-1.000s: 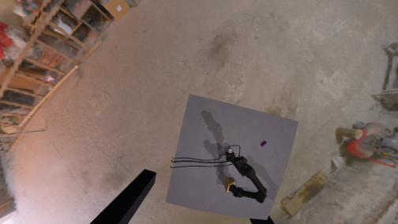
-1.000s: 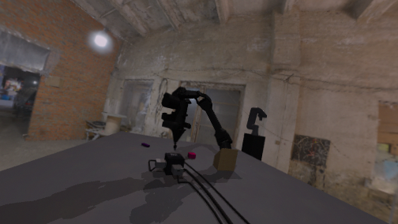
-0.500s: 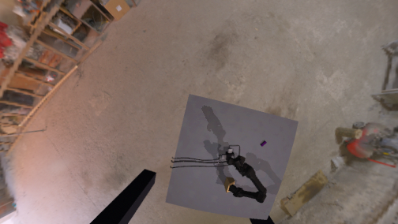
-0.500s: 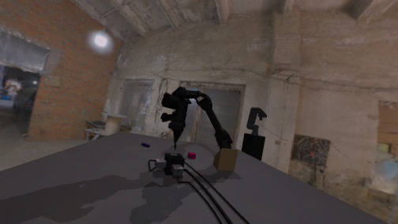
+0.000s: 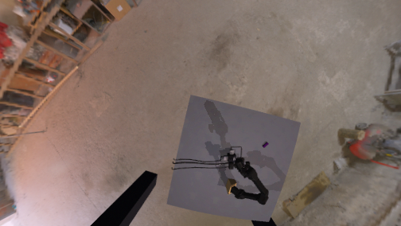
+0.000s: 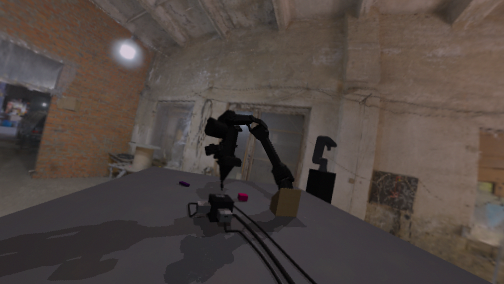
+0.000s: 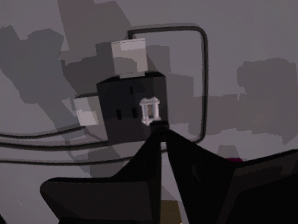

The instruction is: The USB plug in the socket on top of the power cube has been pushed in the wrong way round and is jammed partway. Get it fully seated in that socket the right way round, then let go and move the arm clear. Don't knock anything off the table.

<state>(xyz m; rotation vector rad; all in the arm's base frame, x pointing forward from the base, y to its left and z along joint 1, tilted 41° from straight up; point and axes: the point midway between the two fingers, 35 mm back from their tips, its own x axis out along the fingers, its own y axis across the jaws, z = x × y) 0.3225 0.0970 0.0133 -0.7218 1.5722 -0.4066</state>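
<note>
My gripper tip is 2 cm above the pale USB plug. Round my gripper tip: magenta block: 14 cm behind, 20 cm to the right, 12 cm below; then small purple piece: 19 cm ahead, 33 cm to the right, 13 cm below.
</note>
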